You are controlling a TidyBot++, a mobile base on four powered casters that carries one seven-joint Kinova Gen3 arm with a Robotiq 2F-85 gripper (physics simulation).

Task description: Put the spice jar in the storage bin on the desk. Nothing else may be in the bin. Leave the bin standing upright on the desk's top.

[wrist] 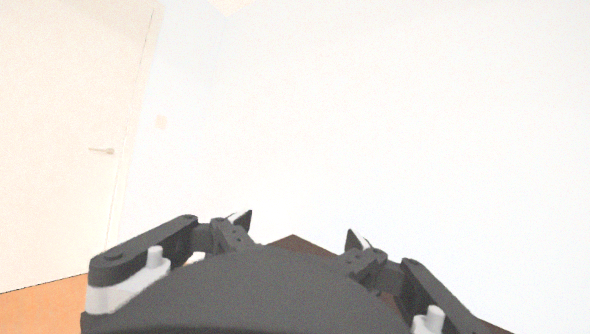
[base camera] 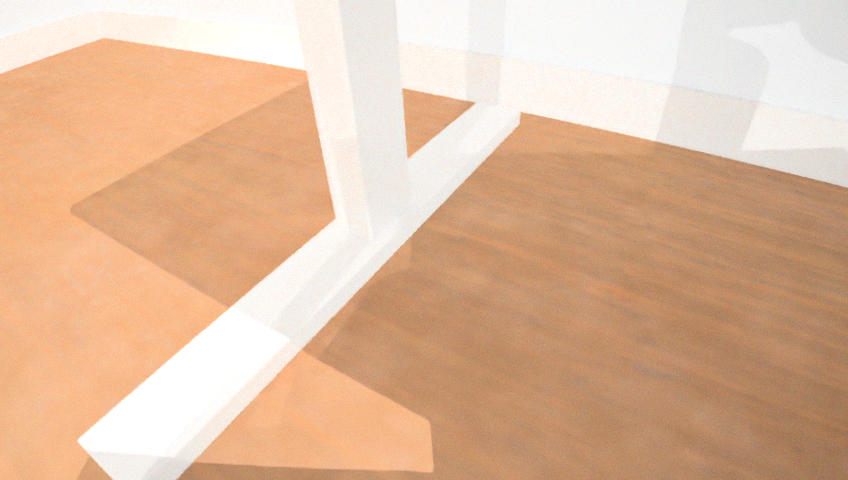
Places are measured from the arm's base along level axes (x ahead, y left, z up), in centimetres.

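Where they show: gripper, between the fingertips: [wrist: 297, 229].
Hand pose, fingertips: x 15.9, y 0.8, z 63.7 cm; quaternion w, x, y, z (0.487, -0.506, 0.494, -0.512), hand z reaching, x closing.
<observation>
After its pixels a point has its place.
My gripper [wrist: 297, 229] @[x 15.9, y 0.8, z 63.7 cm] is open, with nothing between its fingers. The wrist view looks mostly at a white wall past the fingertips. A dark brown corner of the desk's top [wrist: 295, 243] @[x 83.3, y -1.1, z 32.3 cm] shows low in the wrist view, beyond the gripper's body, which hides more of the desk. The desk's white leg [base camera: 371, 118] @[x 52.2, y 6.3, z -23.7 cm] and its long foot bar [base camera: 238, 344] show in the base camera view. The spice jar and the storage bin do not show in either view, so how they stand cannot be seen.
The foot bar runs diagonally across the wooden floor [base camera: 595, 297] @[x 43.8, y -15.7, z -39.7 cm] from the lower left toward the wall [base camera: 583, 47] @[x 85.0, y -22.3, z -27.5 cm]. A pale door [wrist: 50, 125] @[x 83.9, y 155.7, z 63.2 cm] with a handle [wrist: 102, 150] @[x 102.2, y 139.7, z 52.7 cm] is at the left of the wrist view. Shadows fall across the floor and wall.
</observation>
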